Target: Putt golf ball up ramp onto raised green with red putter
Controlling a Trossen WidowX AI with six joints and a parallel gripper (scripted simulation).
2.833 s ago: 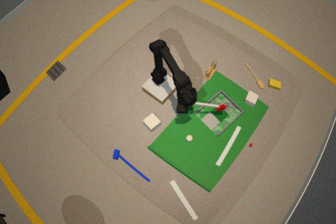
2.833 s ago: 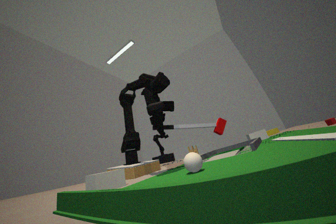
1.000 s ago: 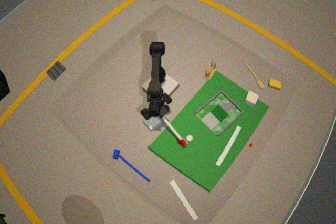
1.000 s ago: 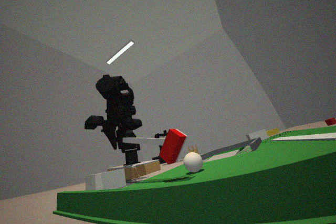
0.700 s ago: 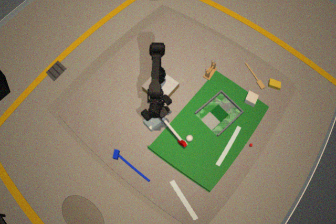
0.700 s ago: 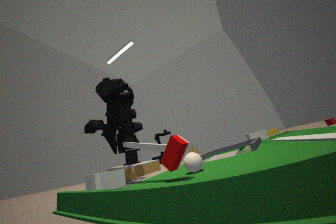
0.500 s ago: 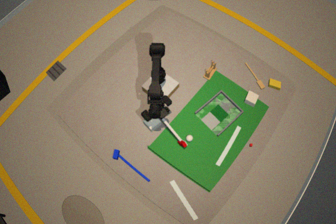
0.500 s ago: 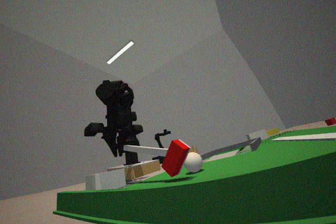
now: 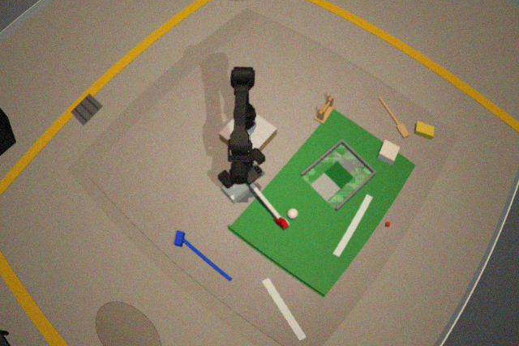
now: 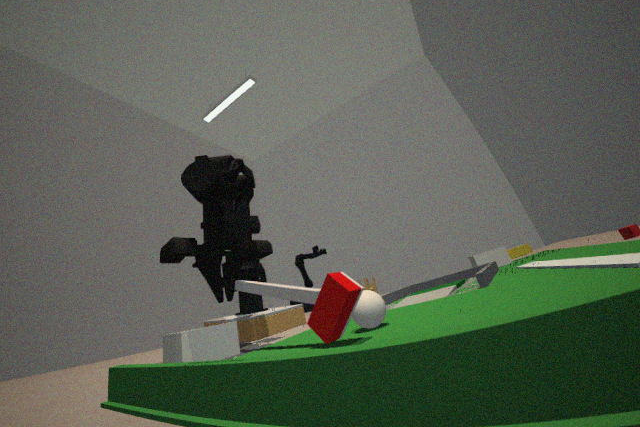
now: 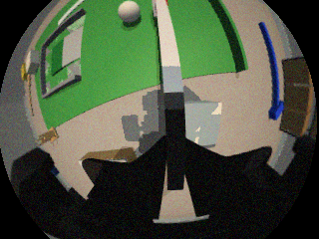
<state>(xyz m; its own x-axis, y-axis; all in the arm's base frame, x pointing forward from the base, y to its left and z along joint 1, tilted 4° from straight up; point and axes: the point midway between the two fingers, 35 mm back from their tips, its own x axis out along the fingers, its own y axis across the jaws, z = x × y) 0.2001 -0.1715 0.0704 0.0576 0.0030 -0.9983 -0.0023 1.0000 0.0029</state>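
The red putter is 12 cm ahead of my gripper tip and 1 cm below it. The rest, counted from my gripper tip: blue putter (33 cm to the right, 13 cm ahead, 6 cm below); then green mat (27 cm ahead, 23 cm to the left, 8 cm below); then white golf ball (23 cm ahead, 6 cm to the left, 5 cm below).
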